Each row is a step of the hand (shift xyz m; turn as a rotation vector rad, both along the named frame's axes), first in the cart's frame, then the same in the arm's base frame.
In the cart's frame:
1: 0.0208 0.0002 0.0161 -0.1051 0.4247 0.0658
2: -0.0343 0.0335 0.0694 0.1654 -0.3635 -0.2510
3: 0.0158 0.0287 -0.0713 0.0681 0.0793 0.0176
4: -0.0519 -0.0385 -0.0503 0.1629 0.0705 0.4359
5: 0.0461 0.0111 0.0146 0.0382 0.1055 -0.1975
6: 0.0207 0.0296 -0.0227 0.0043 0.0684 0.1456
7: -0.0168 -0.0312 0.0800 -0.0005 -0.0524 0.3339
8: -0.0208 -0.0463 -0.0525 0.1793 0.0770 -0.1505
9: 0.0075 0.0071 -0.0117 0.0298 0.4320 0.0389
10: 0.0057 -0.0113 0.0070 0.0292 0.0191 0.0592
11: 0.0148 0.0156 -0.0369 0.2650 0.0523 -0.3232
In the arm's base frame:
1: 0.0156 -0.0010 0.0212 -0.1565 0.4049 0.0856
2: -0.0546 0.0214 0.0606 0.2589 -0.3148 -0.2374
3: 0.0319 0.0394 -0.0599 0.0534 0.0794 0.0456
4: -0.0327 -0.0335 -0.0672 0.0320 0.0157 0.4693
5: 0.0393 0.0113 0.0282 0.0806 0.1345 -0.1643
6: 0.0233 0.0336 -0.0122 -0.0414 0.0470 0.1483
7: -0.0350 -0.0432 0.0676 -0.0861 -0.0996 0.3113
8: -0.0016 -0.0393 -0.0615 0.2057 0.1069 -0.0836
9: 0.0097 0.0091 -0.0082 -0.0205 0.4229 0.0986
10: 0.0046 -0.0119 0.0069 0.0103 0.0119 0.0669
11: 0.0228 0.0215 -0.0291 0.3368 0.1117 -0.2270

